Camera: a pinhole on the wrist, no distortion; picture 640 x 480 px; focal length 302.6 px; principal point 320.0 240.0 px. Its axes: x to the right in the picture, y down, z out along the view. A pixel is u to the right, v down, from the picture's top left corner.
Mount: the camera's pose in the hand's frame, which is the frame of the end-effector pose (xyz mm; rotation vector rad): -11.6 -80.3 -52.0 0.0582 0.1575 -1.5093
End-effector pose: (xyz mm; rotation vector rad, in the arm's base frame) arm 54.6 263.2 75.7 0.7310 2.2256 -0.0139
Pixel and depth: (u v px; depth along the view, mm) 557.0 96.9 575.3
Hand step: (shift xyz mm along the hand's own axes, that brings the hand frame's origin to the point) -219.7 -621.0 469.9
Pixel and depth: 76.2 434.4 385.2
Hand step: 244.3 189.6 357.4
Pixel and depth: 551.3 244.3 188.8
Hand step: 11.5 -248.5 114.3
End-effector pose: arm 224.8 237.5 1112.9 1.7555 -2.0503 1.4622
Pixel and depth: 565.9 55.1 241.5
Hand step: -131.8 -316.4 168.1
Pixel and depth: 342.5 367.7 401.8
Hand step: 186.0 -153.9 330.9
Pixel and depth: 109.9 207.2 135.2
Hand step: -22.1 -6.8 95.6
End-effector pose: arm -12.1 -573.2 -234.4 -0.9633 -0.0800 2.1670
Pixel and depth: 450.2 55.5 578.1
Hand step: -310.4 -426.8 505.6
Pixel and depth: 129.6 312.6 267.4
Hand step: 61.3 53.7 232.0
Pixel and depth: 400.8 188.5 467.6
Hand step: -52.7 -272.3 397.5
